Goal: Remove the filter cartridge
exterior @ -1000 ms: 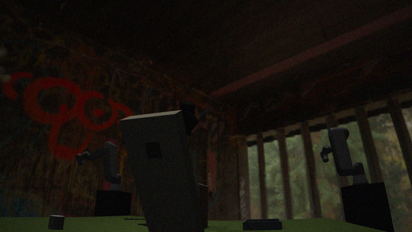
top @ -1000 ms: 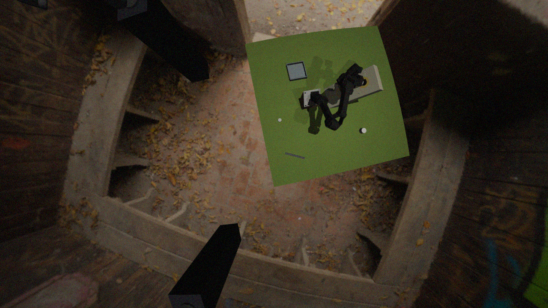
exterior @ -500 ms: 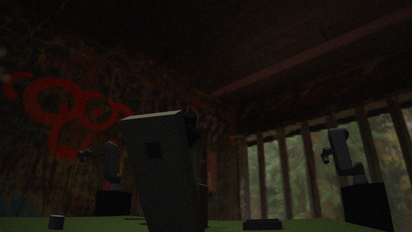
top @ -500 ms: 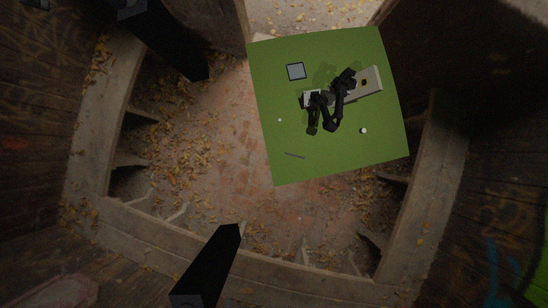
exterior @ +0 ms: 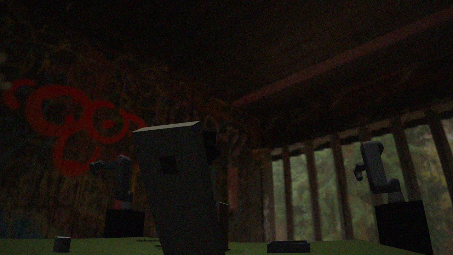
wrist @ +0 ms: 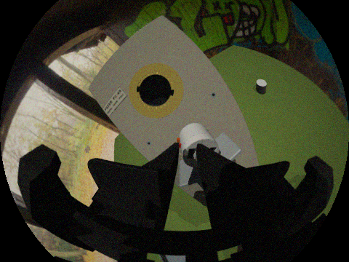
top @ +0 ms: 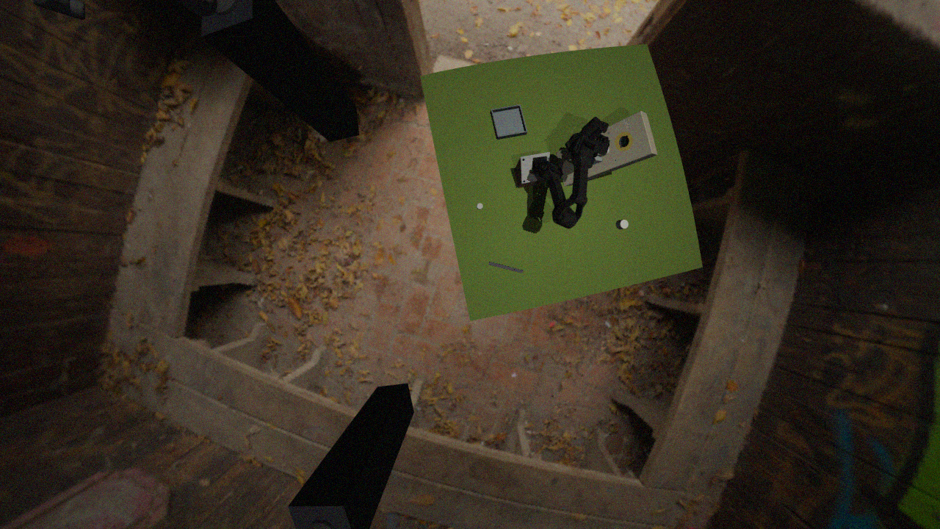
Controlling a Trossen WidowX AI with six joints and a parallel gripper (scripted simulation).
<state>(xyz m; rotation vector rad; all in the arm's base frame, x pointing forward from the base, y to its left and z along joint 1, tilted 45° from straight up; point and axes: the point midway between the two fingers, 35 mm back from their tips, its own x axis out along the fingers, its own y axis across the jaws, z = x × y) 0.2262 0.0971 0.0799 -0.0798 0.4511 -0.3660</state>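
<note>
Now: gripper tip 30 mm above the round filter cartridge, 10 mm to the left of it and 10 mm short of it. From my gripper tip the other things lie so: grey tray: 330 mm behind, 270 mm to the left, 240 mm below.
</note>
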